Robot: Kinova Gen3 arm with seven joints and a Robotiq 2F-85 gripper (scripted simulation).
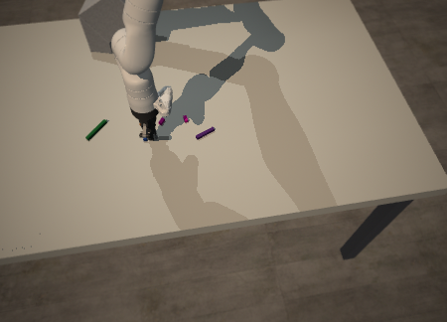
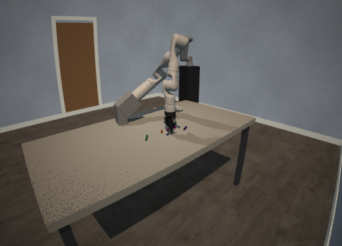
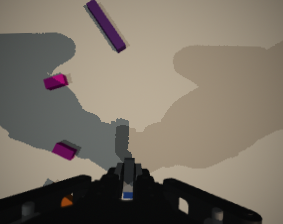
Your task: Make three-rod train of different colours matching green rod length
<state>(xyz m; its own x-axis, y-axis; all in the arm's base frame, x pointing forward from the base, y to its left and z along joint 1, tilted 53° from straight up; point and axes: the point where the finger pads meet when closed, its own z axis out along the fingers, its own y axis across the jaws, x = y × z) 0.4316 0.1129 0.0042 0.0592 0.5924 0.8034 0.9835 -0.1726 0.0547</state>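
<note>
My hand is 20 mm above the grey rod. The rest, counted from my hand: orange rod (70 mm behind, 30 mm to the right, 30 mm below); then purple rod (150 mm to the left, 30 mm below, 20 mm behind); then blue rod (30 mm below, 20 mm to the right).
</note>
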